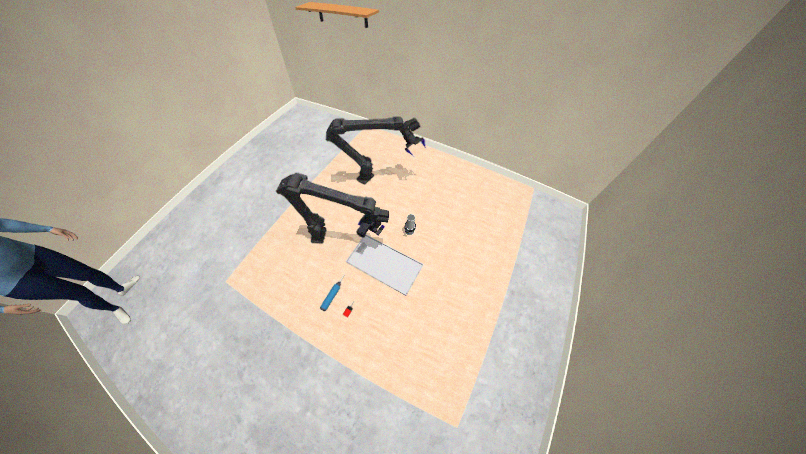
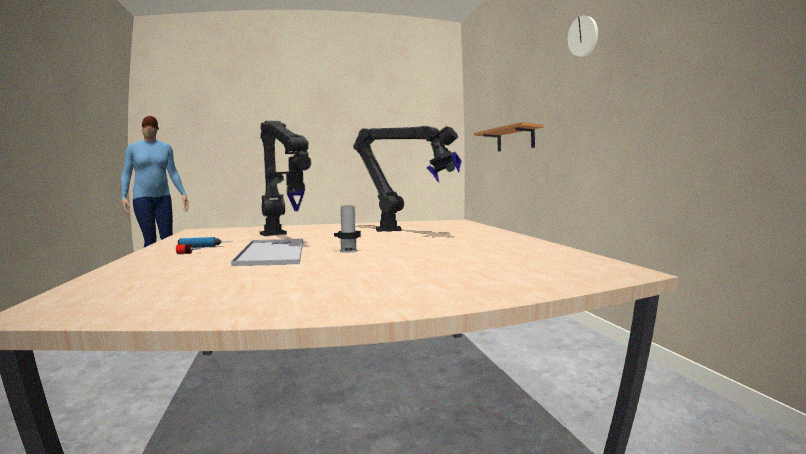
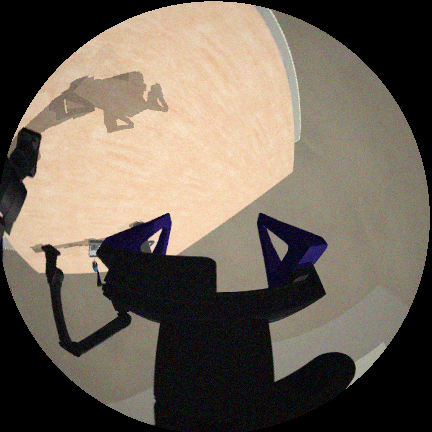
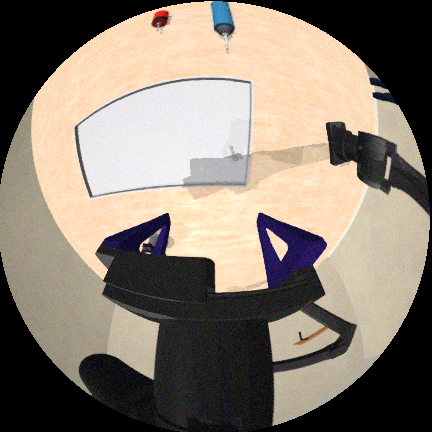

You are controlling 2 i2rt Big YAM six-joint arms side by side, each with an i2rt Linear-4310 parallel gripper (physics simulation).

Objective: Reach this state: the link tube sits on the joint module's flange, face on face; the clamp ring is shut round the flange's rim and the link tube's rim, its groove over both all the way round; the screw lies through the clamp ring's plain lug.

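Seen in the pictures: left gripper, fingertip midpoint: (image 1: 420, 153) (image 2: 448, 176) (image 3: 213, 217); right gripper, fingertip midpoint: (image 1: 371, 231) (image 2: 296, 209) (image 3: 105, 267) (image 4: 213, 216); left arm's base at its link origin: (image 1: 365, 177) (image 2: 388, 230); right arm's base at its link origin: (image 1: 318, 235) (image 2: 273, 234) (image 3: 50, 249) (image 4: 336, 142).
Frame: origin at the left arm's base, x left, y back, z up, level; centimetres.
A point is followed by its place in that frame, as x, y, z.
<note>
The grey link tube (image 1: 411, 218) @[-18.8, -54.0, 16.0] (image 2: 348, 217) @[-18.1, -55.8, 12.2] stands upright on the joint module (image 2: 348, 244) @[-18.3, -56.2, 2.9]. The black clamp ring (image 1: 410, 230) @[-21.1, -55.4, 6.4] (image 2: 347, 234) @[-18.5, -57.0, 6.5] is round their joint; whether it is fully shut or its groove covers both rims is too small to tell. The small screw (image 4: 234, 153) @[-44.0, -35.7, 1.1] lies on the tray, in the right arm's shadow. My right gripper (image 1: 372, 226) @[-38.8, -39.6, 14.1] (image 2: 296, 209) @[-38.8, -39.6, 14.1] (image 4: 213, 216) @[-38.8, -39.6, 14.1] is open and empty above the table, beside the tray's near-arm end. My left gripper (image 1: 418, 150) @[22.4, -32.2, 26.1] (image 2: 448, 175) @[22.4, -32.2, 26.1] (image 3: 213, 217) @[22.4, -32.2, 26.1] is open and empty, raised far from the assembly.
The shallow grey tray (image 1: 394, 270) @[-46.4, -61.7, 0.4] (image 2: 265, 254) @[-47.5, -59.7, 0.4] (image 4: 150, 140) @[-45.8, -51.8, 0.4] lies beside the assembly. A blue screwdriver (image 1: 330, 296) @[-81.4, -43.0, 4.0] (image 2: 197, 241) @[-80.8, -44.2, 2.8] (image 4: 222, 17) and a short red driver (image 1: 347, 311) @[-81.9, -55.9, 3.3] (image 2: 183, 248) @[-81.1, -57.1, 2.2] (image 4: 160, 19) lie beyond it. A person (image 2: 152, 169) stands off the table.
</note>
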